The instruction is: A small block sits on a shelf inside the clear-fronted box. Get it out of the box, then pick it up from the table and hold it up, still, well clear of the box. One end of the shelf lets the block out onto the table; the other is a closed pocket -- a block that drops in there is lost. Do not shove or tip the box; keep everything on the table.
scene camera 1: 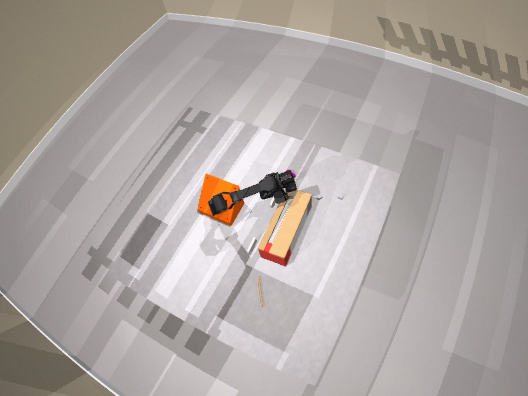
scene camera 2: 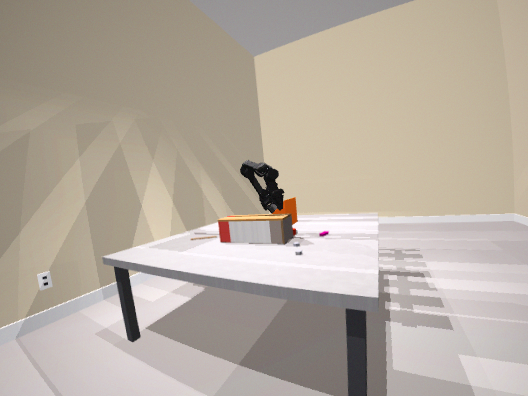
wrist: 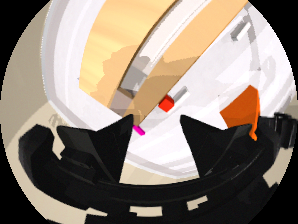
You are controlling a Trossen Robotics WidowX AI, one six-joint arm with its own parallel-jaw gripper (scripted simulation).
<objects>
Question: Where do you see a tan box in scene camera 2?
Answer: At 264,228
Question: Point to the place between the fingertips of my gripper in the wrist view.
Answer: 157,117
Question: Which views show the tan box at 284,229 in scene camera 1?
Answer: Scene camera 1, scene camera 2 and the wrist view: all of them.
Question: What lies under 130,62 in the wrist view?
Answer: A tan box.
</objects>
